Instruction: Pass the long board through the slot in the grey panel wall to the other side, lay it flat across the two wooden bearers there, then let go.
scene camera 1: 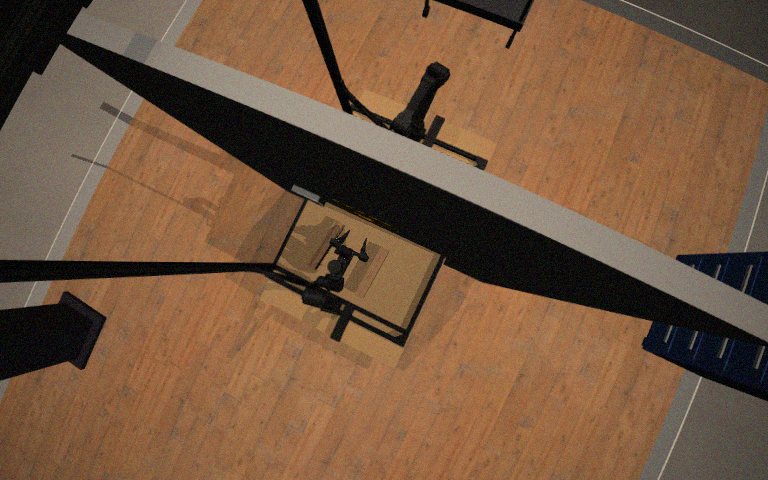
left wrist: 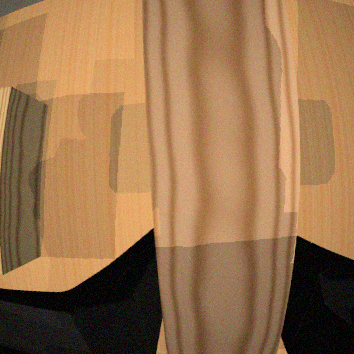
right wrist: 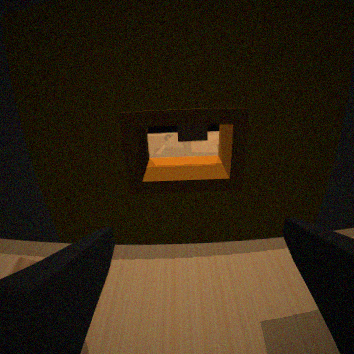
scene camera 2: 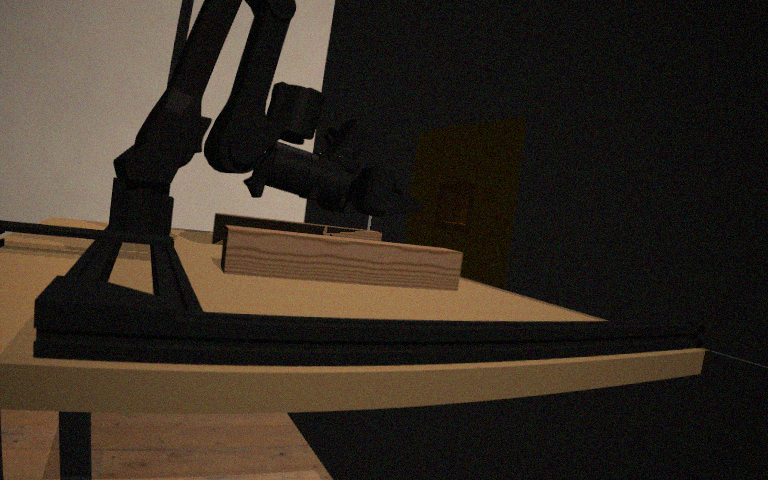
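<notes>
The long board fills the middle of the left wrist view, running away from the camera over a light wooden table top. My left gripper is shut on it, with dark finger parts on either side at the bottom. The grey panel wall divides the scene. Its slot has an orange sill, and a dark shape shows in its top. My right gripper is open and empty, facing the slot above the two wooden bearers.
The right arm's table has a black frame. A wooden block stands at the left of the left wrist view. The left arm's base stands beyond the wall. Black stand poles cross the floor.
</notes>
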